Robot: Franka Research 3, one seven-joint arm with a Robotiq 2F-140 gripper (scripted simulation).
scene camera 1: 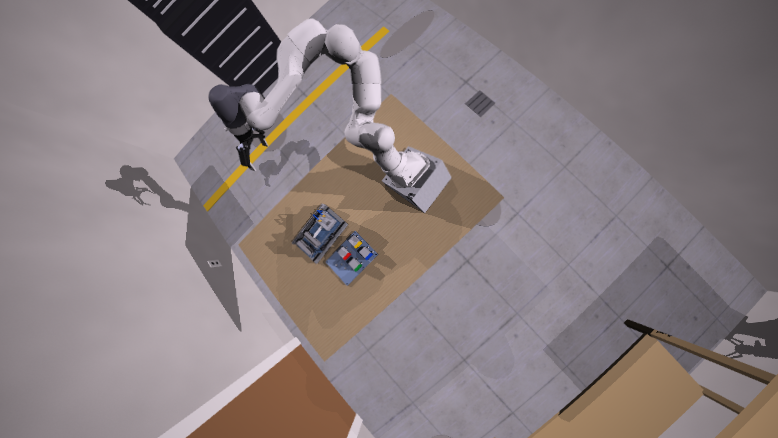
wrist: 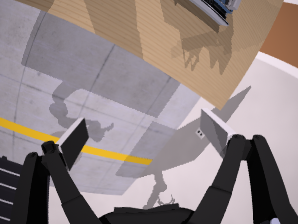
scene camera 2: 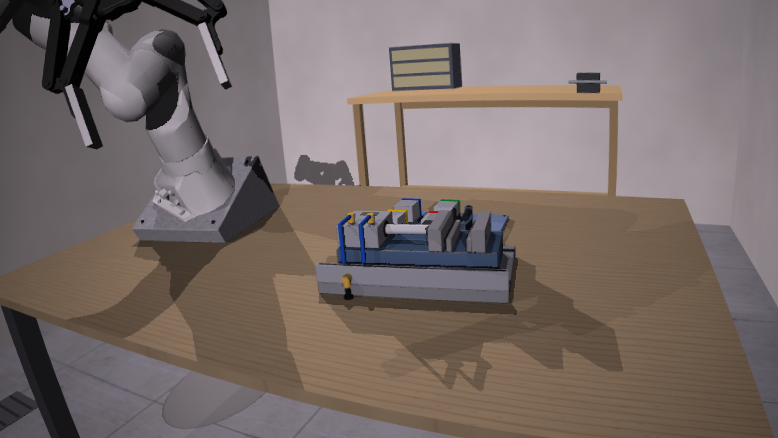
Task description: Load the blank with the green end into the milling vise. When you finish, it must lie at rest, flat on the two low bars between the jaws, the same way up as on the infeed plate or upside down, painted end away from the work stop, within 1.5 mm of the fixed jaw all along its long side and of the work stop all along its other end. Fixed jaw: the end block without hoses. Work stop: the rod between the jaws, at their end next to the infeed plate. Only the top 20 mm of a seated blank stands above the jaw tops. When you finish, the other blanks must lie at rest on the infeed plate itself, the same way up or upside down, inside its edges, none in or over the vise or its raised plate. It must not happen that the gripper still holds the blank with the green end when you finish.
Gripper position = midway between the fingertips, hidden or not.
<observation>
In view: my gripper (scene camera 2: 158, 115), a milling vise (scene camera 2: 418, 254) and a blue infeed plate (scene camera 1: 347, 275).
My gripper also shows in the wrist view (wrist: 143, 123).
</observation>
